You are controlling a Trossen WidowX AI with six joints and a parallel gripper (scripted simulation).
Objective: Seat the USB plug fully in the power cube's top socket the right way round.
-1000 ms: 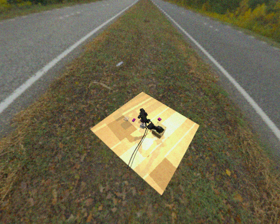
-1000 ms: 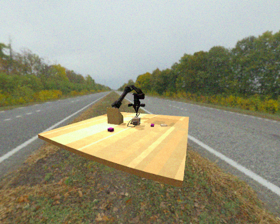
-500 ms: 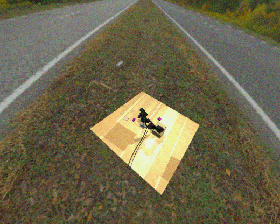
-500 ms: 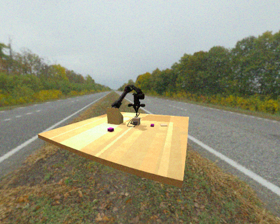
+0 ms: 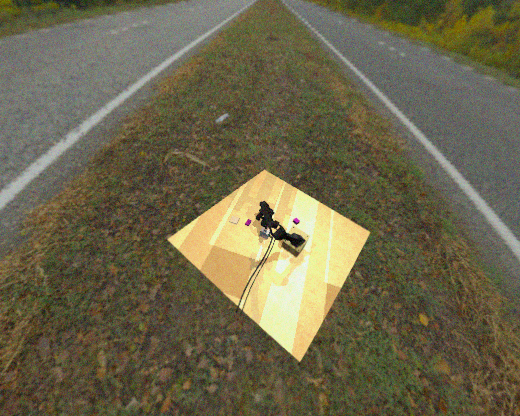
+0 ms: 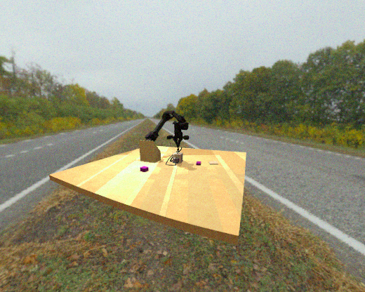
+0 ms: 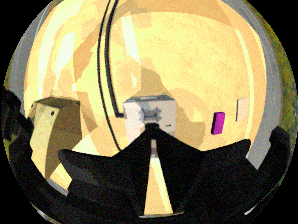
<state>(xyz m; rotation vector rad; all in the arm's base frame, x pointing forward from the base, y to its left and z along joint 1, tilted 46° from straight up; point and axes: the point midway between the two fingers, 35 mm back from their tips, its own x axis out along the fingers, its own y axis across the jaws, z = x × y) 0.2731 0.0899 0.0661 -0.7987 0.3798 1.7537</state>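
My gripper tip is now 2 cm above the USB plug. From my gripper tip the other things lie so: flat white piece 29 cm ahead, 13 cm below, 9 cm to the left; magenta block 19 cm ahead, 12 cm below, 2 cm to the left.
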